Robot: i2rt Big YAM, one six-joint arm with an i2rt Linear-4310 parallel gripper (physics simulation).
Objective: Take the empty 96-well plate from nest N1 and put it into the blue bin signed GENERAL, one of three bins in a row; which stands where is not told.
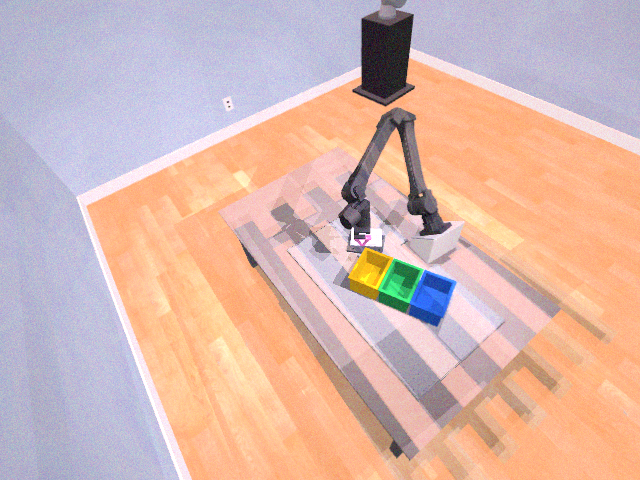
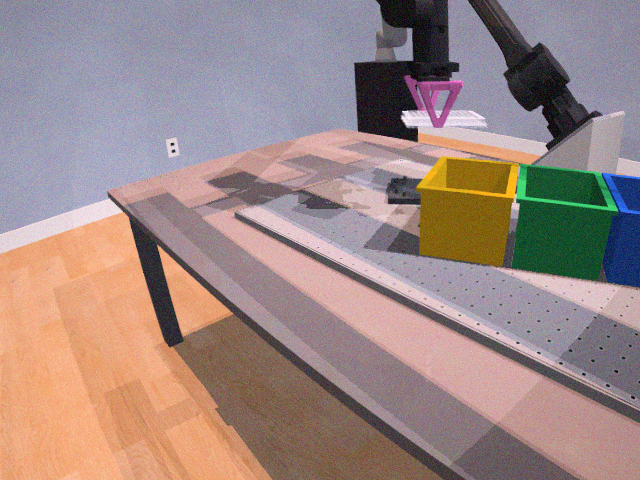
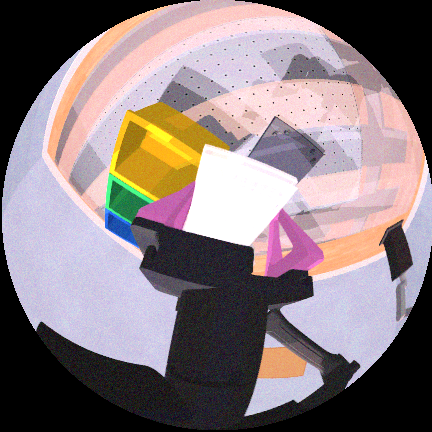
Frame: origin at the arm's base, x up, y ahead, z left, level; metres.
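Seen in the pictures: gripper, fingertip midpoint: (image 1: 362, 237) (image 2: 431, 122) (image 3: 236, 196); arm's base, origin of the base link: (image 1: 435, 230) (image 2: 577, 135).
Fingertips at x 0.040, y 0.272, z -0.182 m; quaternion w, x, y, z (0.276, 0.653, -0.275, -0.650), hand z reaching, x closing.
Note:
Offsets run from my fingertips to a thing's top centre. "*": to the spot under its first point. Level surfaces: height alone.
The white 96-well plate {dx +0.014, dy -0.012, dz +0.014 m} (image 1: 376, 236) (image 2: 467, 118) (image 3: 245, 195) is held about level in the air. My gripper (image 1: 363, 240) (image 2: 430, 117) (image 3: 236, 196), with pink fingers, is shut on it from two opposite sides. The dark nest {dx -0.134, dy -0.076, dz -0.044 m} (image 1: 374, 250) (image 2: 402, 191) (image 3: 287, 152) is on the board below the plate, with a gap between them. The blue bin (image 1: 426, 313) (image 2: 624, 248) (image 3: 120, 228) is at the end of the row farthest from the nest. No sign on it can be read. The plate is outside all the bins.
The yellow bin {* dx -0.113, dy +0.132, dz +0.129 m} (image 1: 362, 289) (image 2: 462, 227) (image 3: 187, 127) is nearest the nest. The green bin {dx -0.056, dy +0.015, dz +0.229 m} (image 1: 393, 299) (image 2: 558, 242) (image 3: 127, 201) stands between yellow and blue. The bins stand on a perforated board {dx -0.155 m} (image 2: 465, 289). A pale angled block (image 1: 436, 249) (image 2: 604, 142) is at the arm's base.

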